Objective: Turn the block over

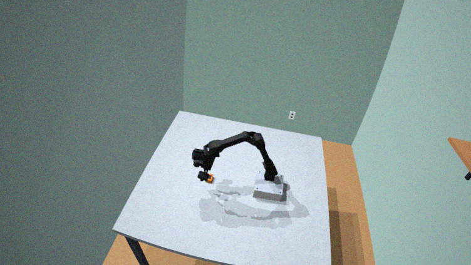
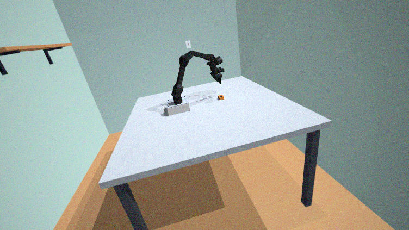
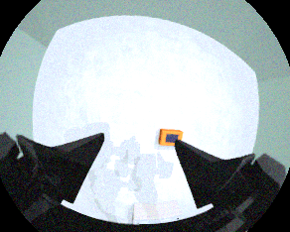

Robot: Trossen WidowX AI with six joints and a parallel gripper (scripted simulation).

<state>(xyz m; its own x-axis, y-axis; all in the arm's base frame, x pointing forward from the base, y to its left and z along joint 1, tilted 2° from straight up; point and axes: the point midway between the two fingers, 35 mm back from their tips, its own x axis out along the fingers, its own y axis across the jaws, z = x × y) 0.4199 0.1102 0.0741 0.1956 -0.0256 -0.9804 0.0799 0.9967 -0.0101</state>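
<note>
Right now the block is 30 mm behind my gripper tip, 90 mm to the right of it and 110 mm below it.
</note>
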